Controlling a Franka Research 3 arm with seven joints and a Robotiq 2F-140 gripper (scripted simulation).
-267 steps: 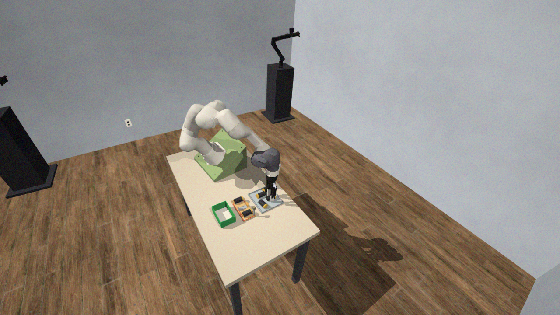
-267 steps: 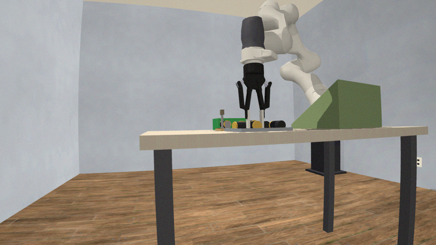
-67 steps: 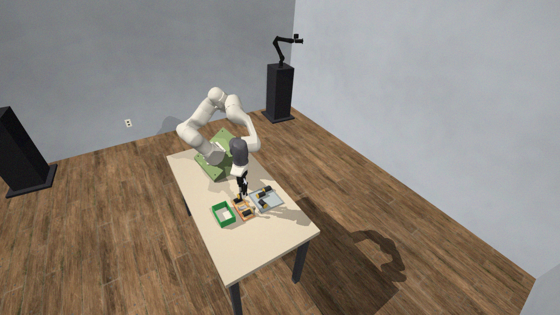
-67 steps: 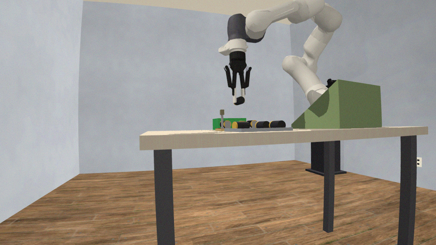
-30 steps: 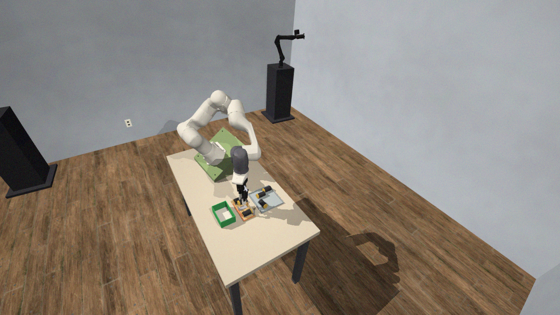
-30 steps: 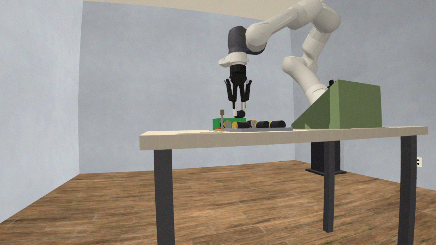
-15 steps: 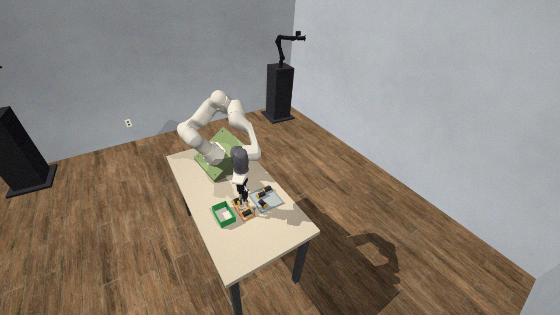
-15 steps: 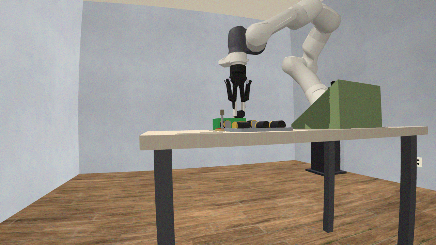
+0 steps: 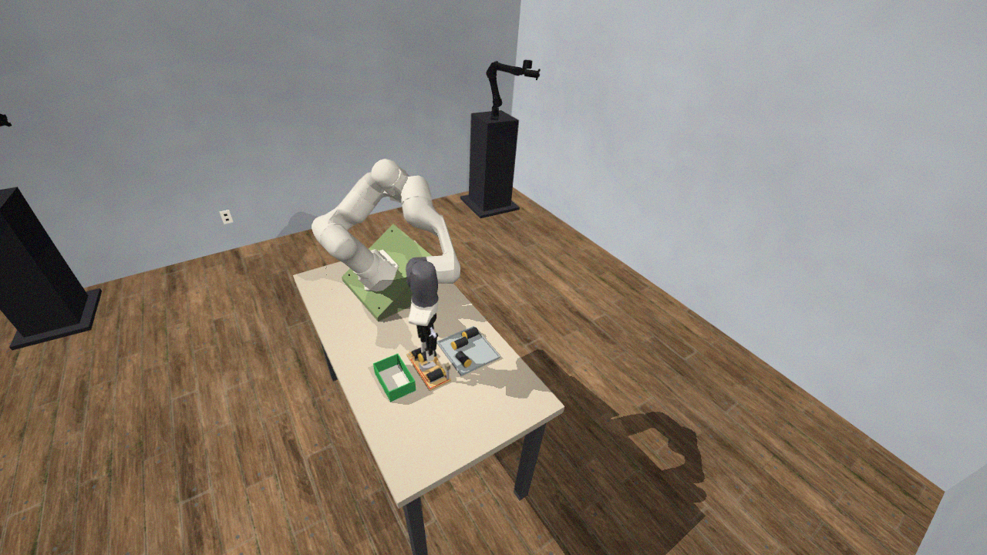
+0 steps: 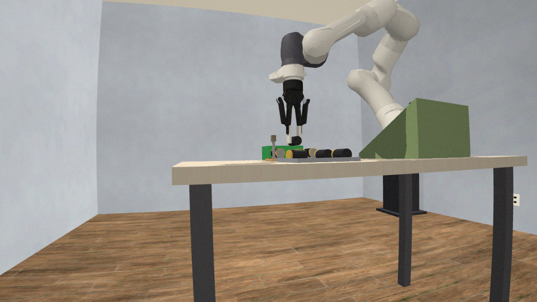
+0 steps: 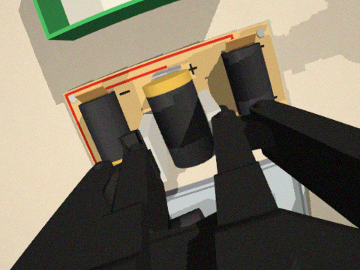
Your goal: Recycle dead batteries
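The battery holder lies 90 mm below my hand. The rest, counted from my hand: green recycling box 140 mm to the right, 80 mm below, 10 mm ahead; then grey tray 180 mm to the left, 90 mm below, 10 mm behind; then bulb post 90 mm ahead, 60 mm below, 40 mm to the left.
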